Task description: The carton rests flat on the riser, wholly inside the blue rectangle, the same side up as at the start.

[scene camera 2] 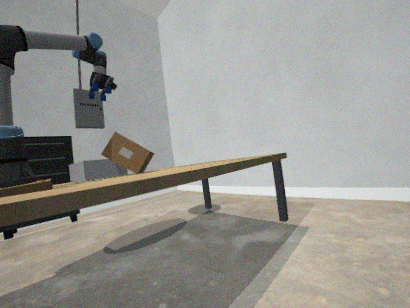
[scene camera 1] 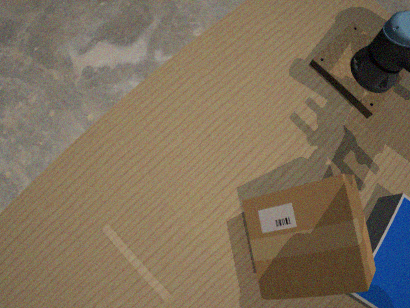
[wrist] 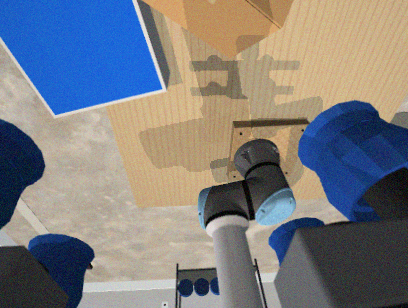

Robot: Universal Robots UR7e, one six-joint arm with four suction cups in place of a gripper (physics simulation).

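Note:
The brown carton (scene camera 1: 305, 255) (scene camera 2: 127, 152) (wrist: 215, 25) is tilted in scene camera 2, its lower edge near the table top. Its white barcode label faces up in scene camera 1. There it overlaps the near edge of the riser (scene camera 1: 382, 220) (wrist: 156, 45); contact between them is hidden. The blue rectangle (scene camera 1: 395, 260) (wrist: 80, 45) has a white border on the riser's top. Most of the carton lies outside it. My gripper (scene camera 2: 100, 93) is open, its four blue suction cups holding nothing, high above the carton and apart from it. The cups frame the wrist view.
The wooden table (scene camera 1: 150, 150) (scene camera 2: 210, 167) (wrist: 130, 165) carries the arm's base plate (scene camera 1: 345, 75) (wrist: 295, 145). In scene camera 2, a grey block (scene camera 2: 90, 171) and dark drawers (scene camera 2: 52, 150) stand behind the table, and a grey panel (scene camera 2: 90, 117) is behind the cups.

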